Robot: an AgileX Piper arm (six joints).
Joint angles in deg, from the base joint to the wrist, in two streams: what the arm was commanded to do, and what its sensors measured. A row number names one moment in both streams.
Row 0, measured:
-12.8, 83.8, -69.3, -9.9, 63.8, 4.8
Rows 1 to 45, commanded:
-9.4, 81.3, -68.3, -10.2, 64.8, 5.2
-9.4, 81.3, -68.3, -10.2, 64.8, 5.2
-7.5, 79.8, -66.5, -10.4, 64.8, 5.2
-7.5, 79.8, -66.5, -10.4, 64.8, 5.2
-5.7, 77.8, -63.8, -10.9, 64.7, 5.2
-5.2, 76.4, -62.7, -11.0, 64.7, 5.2
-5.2, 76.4, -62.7, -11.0, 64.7, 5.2
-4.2, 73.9, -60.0, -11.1, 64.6, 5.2
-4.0, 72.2, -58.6, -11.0, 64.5, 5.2
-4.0, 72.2, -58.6, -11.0, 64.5, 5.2
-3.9, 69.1, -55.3, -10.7, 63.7, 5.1
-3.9, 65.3, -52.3, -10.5, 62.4, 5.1
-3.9, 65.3, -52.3, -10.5, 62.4, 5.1
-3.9, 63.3, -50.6, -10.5, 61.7, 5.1
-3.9, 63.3, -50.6, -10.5, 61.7, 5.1
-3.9, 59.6, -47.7, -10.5, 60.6, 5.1
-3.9, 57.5, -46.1, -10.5, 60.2, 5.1
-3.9, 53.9, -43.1, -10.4, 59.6, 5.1
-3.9, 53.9, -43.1, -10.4, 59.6, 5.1
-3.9, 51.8, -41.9, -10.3, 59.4, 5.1
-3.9, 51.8, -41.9, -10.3, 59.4, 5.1
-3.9, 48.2, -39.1, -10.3, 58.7, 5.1
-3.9, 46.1, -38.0, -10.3, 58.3, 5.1
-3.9, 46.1, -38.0, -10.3, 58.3, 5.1
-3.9, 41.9, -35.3, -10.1, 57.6, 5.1
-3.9, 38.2, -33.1, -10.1, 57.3, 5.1
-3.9, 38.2, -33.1, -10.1, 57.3, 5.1
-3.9, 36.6, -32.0, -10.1, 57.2, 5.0
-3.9, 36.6, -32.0, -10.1, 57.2, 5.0
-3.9, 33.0, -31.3, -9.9, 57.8, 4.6
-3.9, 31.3, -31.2, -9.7, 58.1, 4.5
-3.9, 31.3, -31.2, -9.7, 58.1, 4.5
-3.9, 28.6, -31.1, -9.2, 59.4, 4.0
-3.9, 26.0, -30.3, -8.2, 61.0, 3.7
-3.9, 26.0, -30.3, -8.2, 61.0, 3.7
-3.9, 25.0, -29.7, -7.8, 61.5, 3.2
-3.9, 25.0, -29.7, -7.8, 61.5, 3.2
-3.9, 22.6, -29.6, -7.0, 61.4, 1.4
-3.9, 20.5, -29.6, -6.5, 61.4, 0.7
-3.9, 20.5, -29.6, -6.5, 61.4, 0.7
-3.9, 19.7, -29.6, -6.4, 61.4, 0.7
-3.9, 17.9, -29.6, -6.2, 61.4, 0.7
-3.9, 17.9, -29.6, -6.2, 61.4, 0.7
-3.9, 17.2, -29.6, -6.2, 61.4, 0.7
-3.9, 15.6, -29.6, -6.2, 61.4, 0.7
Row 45, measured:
-4.0, 17.6, -29.9, -6.5, 61.2, 1.3
